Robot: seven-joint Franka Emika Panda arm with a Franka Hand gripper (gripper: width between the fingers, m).
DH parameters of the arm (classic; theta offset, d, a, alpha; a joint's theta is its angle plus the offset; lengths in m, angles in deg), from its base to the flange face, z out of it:
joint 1: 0 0.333 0 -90
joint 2: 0 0 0 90
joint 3: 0 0.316 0.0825 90
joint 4: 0 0 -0.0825 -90
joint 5: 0 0.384 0 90
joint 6: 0 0 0.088 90
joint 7: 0 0.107 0 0
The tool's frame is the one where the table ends.
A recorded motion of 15 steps. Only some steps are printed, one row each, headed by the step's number.
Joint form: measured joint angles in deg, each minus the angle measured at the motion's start. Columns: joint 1, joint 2, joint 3, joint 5, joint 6, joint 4, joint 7.
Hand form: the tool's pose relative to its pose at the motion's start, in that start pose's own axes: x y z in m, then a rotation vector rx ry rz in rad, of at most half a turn. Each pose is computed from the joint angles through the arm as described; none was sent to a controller.
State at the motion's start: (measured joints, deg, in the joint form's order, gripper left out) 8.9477 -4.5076 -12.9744 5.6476 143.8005 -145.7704 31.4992
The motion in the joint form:
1: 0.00 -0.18 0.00 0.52 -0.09 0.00 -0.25
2: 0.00 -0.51 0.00 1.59 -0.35 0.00 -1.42
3: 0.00 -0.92 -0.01 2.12 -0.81 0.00 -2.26
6: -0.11 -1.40 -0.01 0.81 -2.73 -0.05 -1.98
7: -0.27 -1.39 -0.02 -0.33 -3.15 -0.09 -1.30
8: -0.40 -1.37 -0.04 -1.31 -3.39 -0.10 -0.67
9: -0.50 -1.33 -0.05 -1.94 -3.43 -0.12 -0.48
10: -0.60 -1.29 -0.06 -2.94 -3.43 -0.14 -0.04
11: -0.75 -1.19 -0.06 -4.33 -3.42 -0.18 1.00
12: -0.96 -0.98 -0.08 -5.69 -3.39 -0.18 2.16
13: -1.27 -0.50 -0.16 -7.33 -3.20 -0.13 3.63
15: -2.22 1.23 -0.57 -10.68 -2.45 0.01 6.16
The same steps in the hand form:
1: -0.0001 0.0000 -0.0012 0.0061 -0.0021 0.0027
2: -0.0003 0.0000 -0.0034 0.0177 -0.0078 -0.0031
3: -0.0009 0.0001 -0.0058 0.0239 -0.0128 -0.0108
6: -0.0037 0.0022 -0.0063 0.0010 -0.0298 -0.0230
7: -0.0039 0.0039 -0.0054 -0.0140 -0.0302 -0.0238
8: -0.0036 0.0051 -0.0049 -0.0257 -0.0283 -0.0236
9: -0.0033 0.0060 -0.0045 -0.0326 -0.0259 -0.0269
10: -0.0029 0.0068 -0.0041 -0.0426 -0.0208 -0.0309
11: -0.0024 0.0080 -0.0032 -0.0572 -0.0139 -0.0290
12: -0.0014 0.0097 -0.0018 -0.0721 -0.0072 -0.0232
13: 0.0008 0.0122 0.0010 -0.0906 0.0013 -0.0131
15: 0.0078 0.0215 0.0113 -0.1328 0.0155 0.0084

